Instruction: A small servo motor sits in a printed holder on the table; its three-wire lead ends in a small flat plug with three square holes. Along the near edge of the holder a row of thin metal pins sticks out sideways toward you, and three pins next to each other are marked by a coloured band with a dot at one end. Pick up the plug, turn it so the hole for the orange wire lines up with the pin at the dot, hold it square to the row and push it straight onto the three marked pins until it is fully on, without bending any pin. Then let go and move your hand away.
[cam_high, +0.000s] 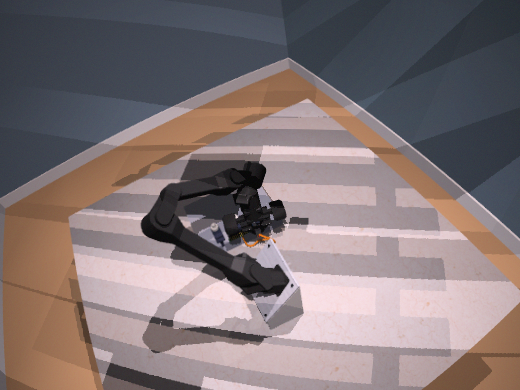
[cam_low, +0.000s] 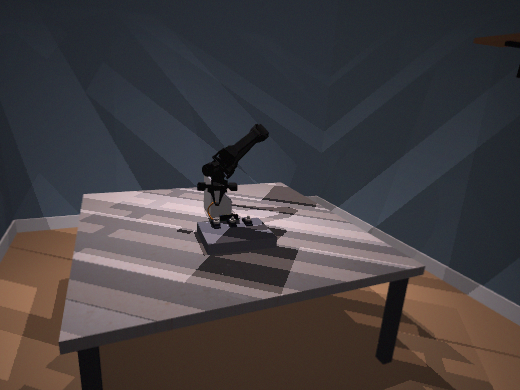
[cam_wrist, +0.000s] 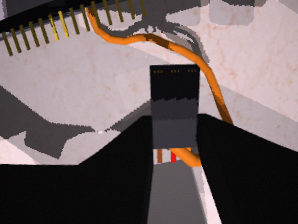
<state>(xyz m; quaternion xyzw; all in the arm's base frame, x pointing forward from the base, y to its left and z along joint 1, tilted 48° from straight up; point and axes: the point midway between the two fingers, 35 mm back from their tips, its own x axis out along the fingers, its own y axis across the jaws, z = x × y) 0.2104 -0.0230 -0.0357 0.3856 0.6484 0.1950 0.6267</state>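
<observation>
My gripper tip is 60 mm short of the blue band and 40 mm above it. Round my gripper tip: holder (220 mm ahead, 90 mm below, 30 mm to the left).
</observation>
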